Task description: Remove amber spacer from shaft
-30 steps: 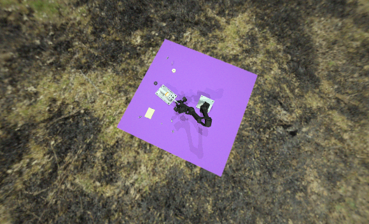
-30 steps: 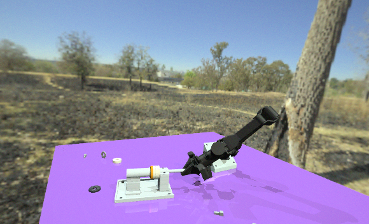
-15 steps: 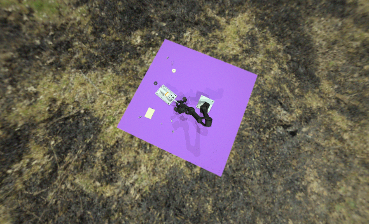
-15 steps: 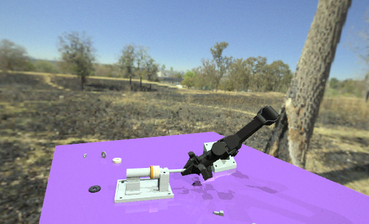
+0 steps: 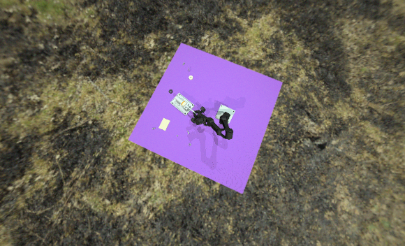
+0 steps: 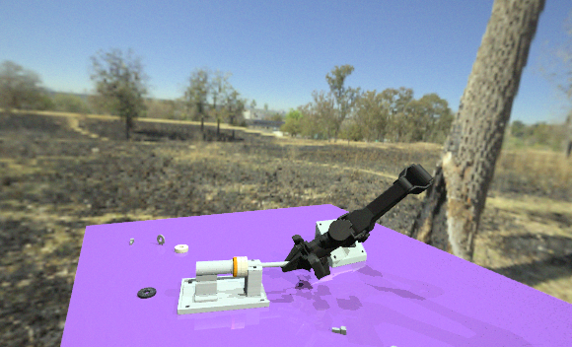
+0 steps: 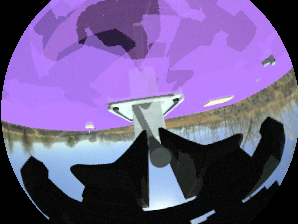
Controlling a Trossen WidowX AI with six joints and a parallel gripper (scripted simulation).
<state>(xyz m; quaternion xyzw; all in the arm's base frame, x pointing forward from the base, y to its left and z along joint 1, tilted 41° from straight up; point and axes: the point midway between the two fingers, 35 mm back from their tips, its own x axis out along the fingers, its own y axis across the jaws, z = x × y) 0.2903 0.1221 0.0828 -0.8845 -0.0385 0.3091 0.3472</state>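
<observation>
Now: the steel shaft 5 cm ahead of my gripper tip, 2 cm above it and 1 cm to the right of it. The rest, counted from my gripper tip: black ring: 36 cm ahead, 8 cm to the right, 6 cm below; then amber spacer: 13 cm ahead, 2 cm to the right, 2 cm above; then pale yellow card: 27 cm to the left, 20 cm ahead, 6 cm below.
</observation>
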